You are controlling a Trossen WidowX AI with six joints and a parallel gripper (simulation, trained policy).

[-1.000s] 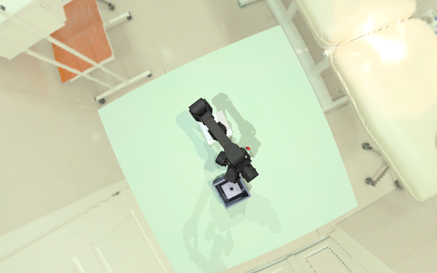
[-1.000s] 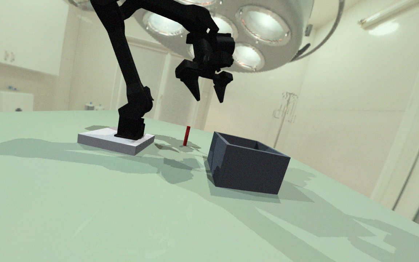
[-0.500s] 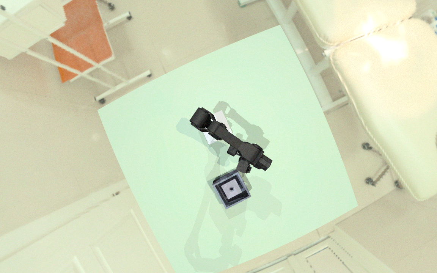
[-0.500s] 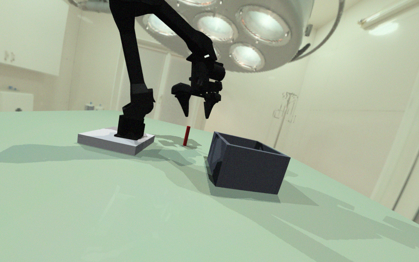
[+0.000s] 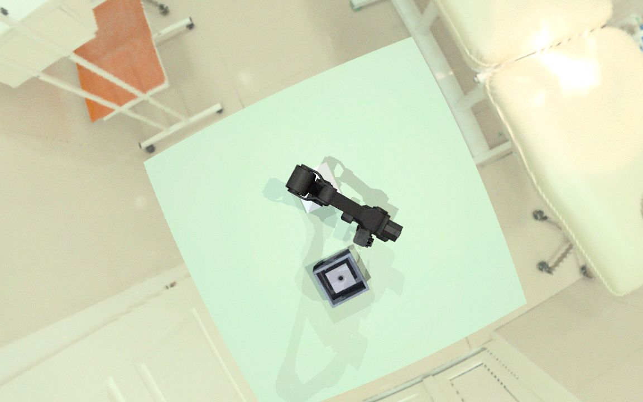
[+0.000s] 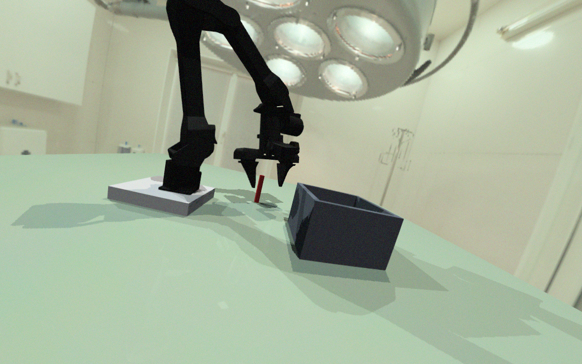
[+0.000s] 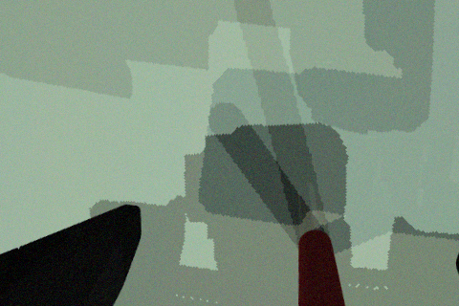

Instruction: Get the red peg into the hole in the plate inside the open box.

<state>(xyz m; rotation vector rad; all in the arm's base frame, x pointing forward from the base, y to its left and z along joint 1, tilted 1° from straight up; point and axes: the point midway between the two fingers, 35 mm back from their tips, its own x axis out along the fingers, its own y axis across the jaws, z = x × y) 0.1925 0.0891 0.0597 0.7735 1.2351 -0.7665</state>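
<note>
Right now the red peg is 2 cm behind my gripper tip, 2 cm to the left of it and 1 cm below it. The rest, counted from my gripper tip: plate 13 cm ahead, 18 cm to the right, 1 cm below; then dark box 13 cm ahead, 18 cm to the right, 3 cm below.
</note>
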